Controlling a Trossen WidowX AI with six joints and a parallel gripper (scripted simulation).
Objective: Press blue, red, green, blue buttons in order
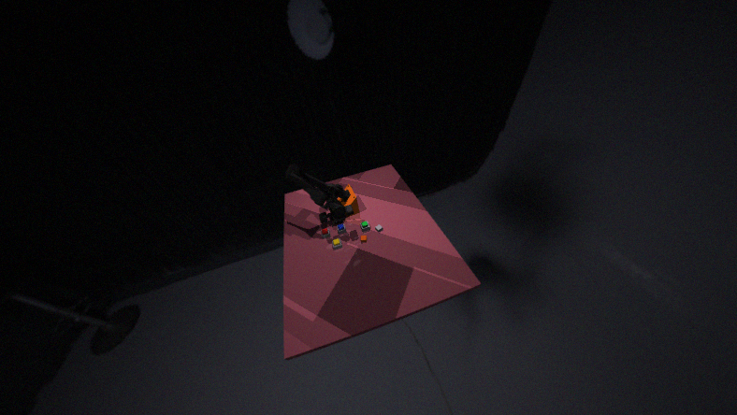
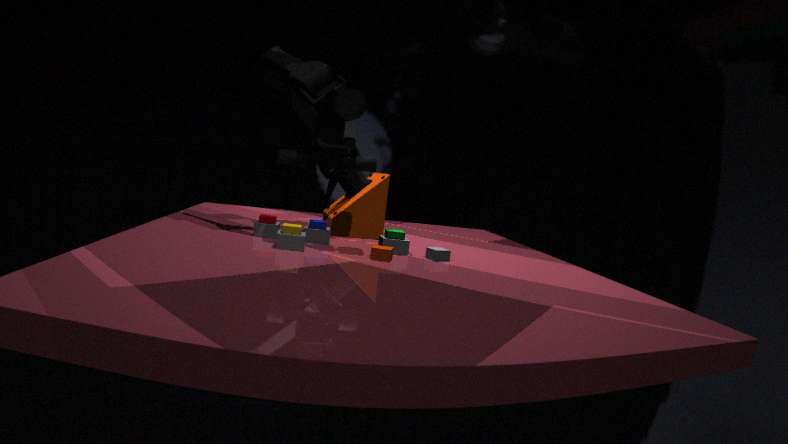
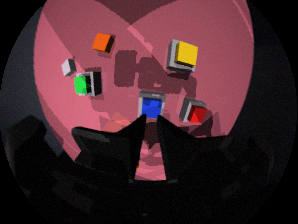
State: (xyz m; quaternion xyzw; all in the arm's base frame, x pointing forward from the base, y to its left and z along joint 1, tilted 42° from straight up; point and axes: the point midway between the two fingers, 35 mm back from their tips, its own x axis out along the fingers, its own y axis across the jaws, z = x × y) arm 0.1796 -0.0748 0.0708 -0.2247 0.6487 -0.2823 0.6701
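The blue button lies 3 cm below my gripper tip. From my gripper tip the other things lie so: yellow button (10 cm ahead, 5 cm to the right, 3 cm below); then red button (1 cm behind, 10 cm to the right, 3 cm below); then green button (5 cm ahead, 13 cm to the left, 3 cm below).
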